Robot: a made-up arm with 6 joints.
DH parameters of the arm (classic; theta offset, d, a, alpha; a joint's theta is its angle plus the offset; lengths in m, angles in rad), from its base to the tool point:
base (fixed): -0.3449 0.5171 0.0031 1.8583
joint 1: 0 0.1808 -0.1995 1.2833
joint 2: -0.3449 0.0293 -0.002 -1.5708
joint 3: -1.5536 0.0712 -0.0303 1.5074
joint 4: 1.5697 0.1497 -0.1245 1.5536
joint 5: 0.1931 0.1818 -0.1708 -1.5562
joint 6: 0 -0.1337 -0.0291 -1.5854
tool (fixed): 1.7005 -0.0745 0 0
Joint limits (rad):
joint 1: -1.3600..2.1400
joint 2: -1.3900..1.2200
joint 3: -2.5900..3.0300
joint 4: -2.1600..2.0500
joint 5: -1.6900..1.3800
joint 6: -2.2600..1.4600
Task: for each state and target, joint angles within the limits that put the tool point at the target. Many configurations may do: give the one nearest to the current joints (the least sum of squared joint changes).
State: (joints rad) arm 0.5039 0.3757 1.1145 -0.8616 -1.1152 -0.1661
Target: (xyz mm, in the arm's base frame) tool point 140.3 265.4 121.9
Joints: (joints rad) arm 1.0462 0.7693 0.9696 -1.0191 -1.1793 -0.3115
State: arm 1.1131 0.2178 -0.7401 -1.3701 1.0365 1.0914
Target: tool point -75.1 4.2 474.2
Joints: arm 1.0103 0.5036 -0.7628 -1.7946 0.8013 1.1129
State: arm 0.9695 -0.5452 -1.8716 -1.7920 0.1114 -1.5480
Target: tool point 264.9 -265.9 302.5
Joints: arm 1.0670 -0.3662 -2.4922 -2.0766 0.0537 -1.4784
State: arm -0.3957 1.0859 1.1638 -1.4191 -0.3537 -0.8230
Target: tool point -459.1 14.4 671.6
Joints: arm -0.0275 0.3478 1.1174 -1.8829 0.4700 -1.2257
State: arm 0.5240 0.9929 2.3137 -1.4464 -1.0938 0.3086
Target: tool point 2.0 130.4 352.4
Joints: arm 0.0989 0.7349 2.3013 -0.7426 -0.3252 0.4886
